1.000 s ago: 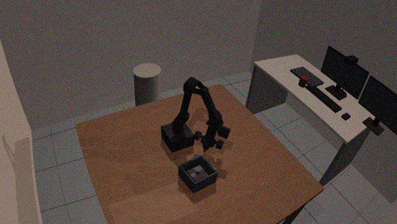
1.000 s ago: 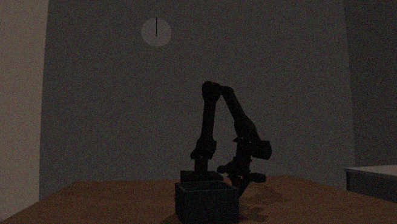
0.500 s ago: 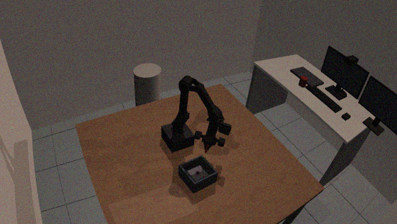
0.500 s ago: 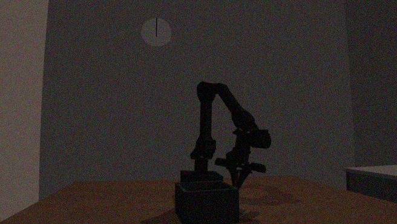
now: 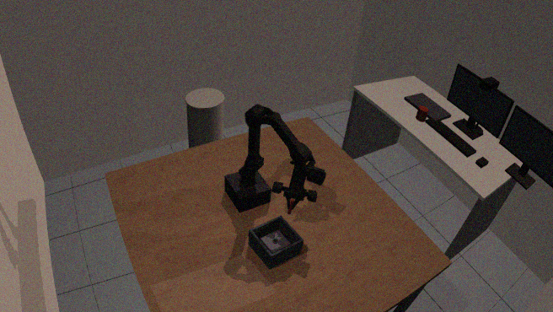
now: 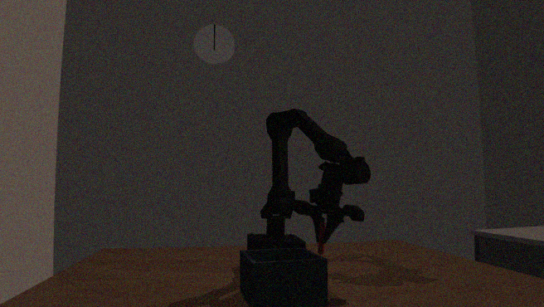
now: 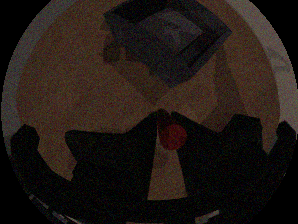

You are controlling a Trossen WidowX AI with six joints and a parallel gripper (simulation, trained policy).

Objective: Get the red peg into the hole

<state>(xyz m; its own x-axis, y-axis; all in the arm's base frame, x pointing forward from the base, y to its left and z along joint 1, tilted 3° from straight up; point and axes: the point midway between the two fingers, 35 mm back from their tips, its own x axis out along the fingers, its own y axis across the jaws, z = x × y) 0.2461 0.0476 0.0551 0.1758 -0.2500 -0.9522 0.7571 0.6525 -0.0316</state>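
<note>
The grey plate is 13 cm to the right of my gripper tip, 7 cm ahead of it and 6 cm below it. The rest, counted from my gripper tip: red peg 1 cm above; dark box 13 cm to the right, 8 cm below, 7 cm ahead.
</note>
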